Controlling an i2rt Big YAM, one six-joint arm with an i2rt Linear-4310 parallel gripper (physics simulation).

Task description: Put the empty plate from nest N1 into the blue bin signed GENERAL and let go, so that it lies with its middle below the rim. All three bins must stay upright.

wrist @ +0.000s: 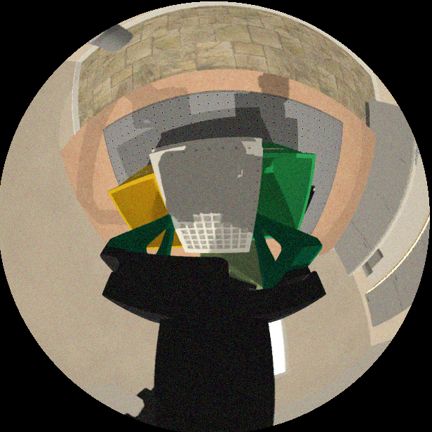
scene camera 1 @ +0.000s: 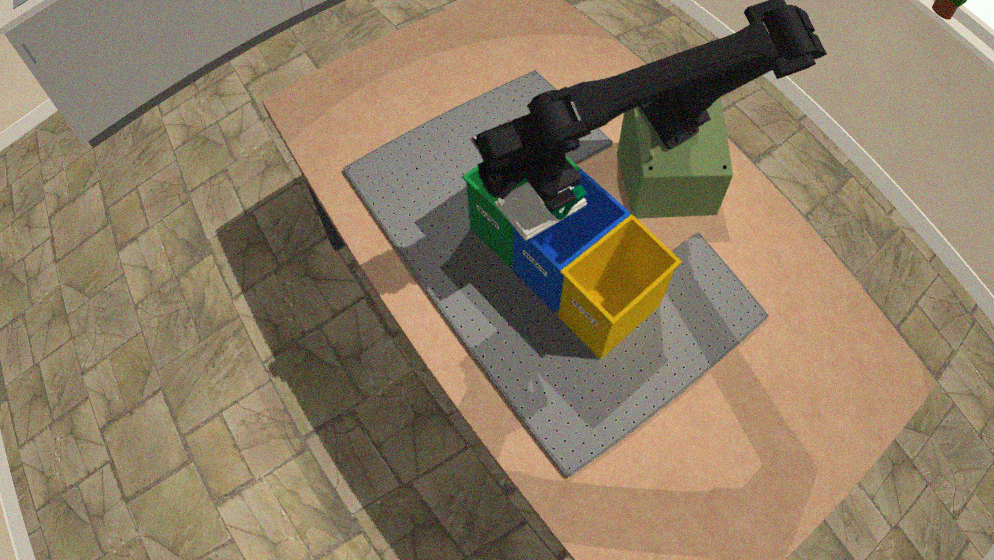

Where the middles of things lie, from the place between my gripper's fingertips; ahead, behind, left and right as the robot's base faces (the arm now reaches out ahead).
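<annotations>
As for the blue bin (scene camera 1: 538, 261), my hand is 50 mm past it, 10 mm to the right of it and 160 mm above it. I see the green bin (scene camera 1: 486, 220) 20 mm behind my hand, 120 mm to the right of it and 160 mm below it. The white plate (scene camera 1: 523, 207) is 10 mm ahead of my hand, while the yellow bin (scene camera 1: 611, 288) sits 80 mm behind my hand, 140 mm to the left of it and 160 mm below it.
</annotations>
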